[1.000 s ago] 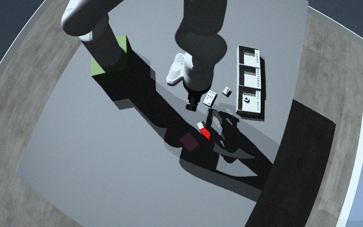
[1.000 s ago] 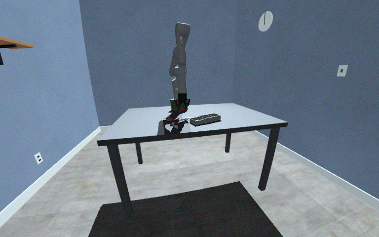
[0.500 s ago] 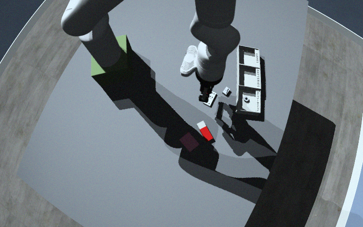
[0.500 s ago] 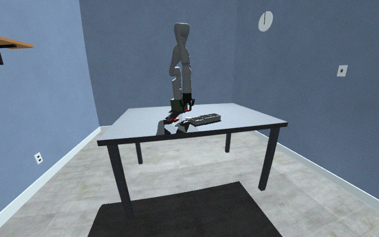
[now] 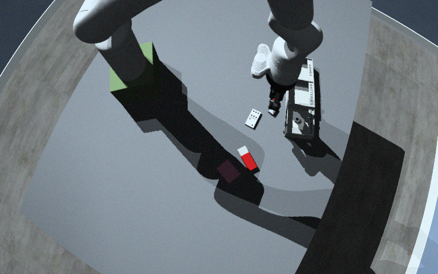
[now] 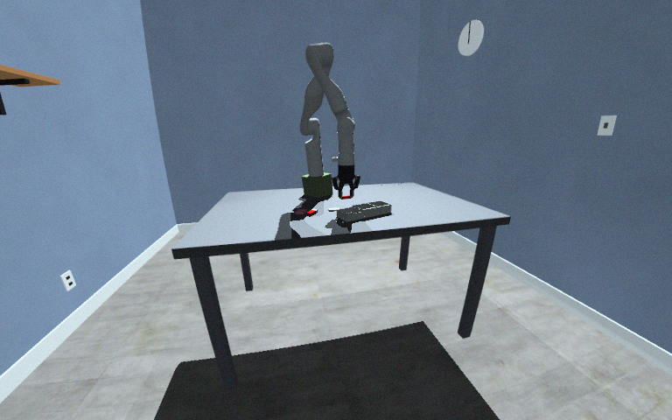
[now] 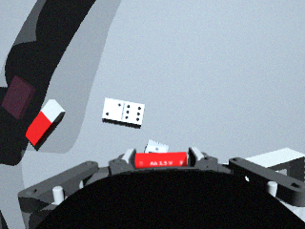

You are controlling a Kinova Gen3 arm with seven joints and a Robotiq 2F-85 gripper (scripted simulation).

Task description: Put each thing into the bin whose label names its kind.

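The bin row lies 5 cm ahead of my hand, 8 cm to the left of it and 6 cm below it. From my hand the other things lie so: white domino: 2 cm behind, 6 cm to the right, 8 cm below; red battery: 1 cm below; nut: 8 cm ahead, 1 cm to the left, 7 cm below.
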